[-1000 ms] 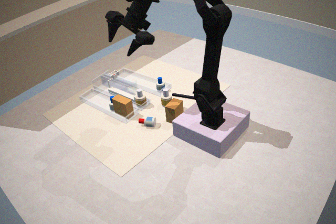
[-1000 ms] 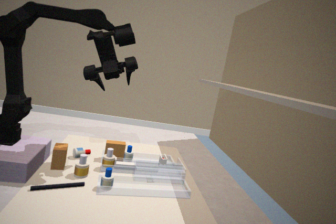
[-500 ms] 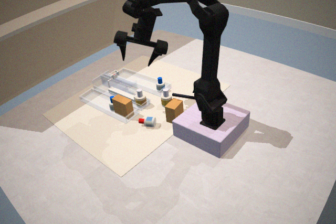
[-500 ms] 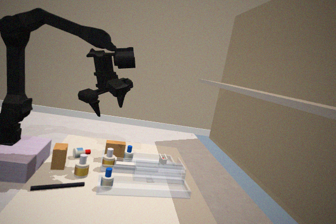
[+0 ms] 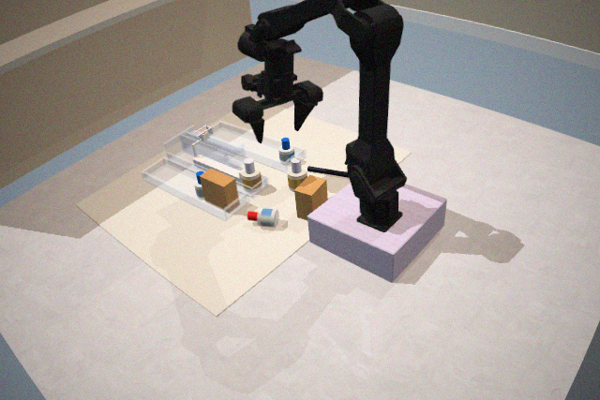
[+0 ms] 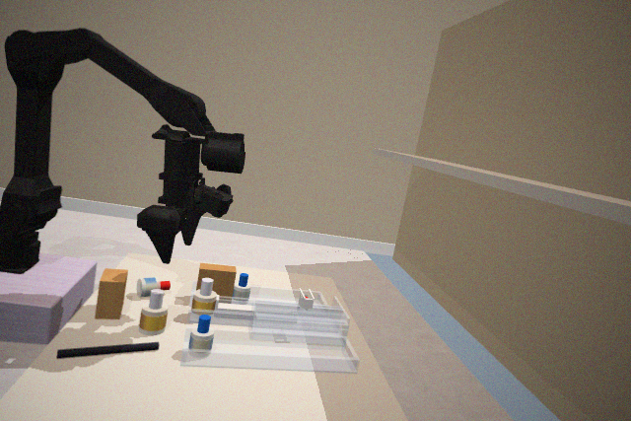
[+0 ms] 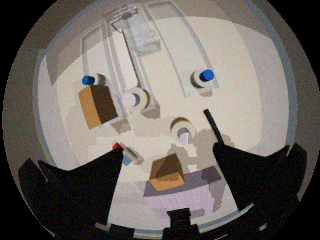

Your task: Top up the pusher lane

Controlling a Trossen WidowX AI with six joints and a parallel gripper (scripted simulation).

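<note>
Right now my gripper tip is 7 cm short of the brown box, 12 cm to the right of it and 10 cm above it. Round my gripper tip: black rod (7 cm behind, 10 cm to the right, 13 cm below); clear lane (21 cm ahead, 3 cm to the left, 12 cm below).
</note>
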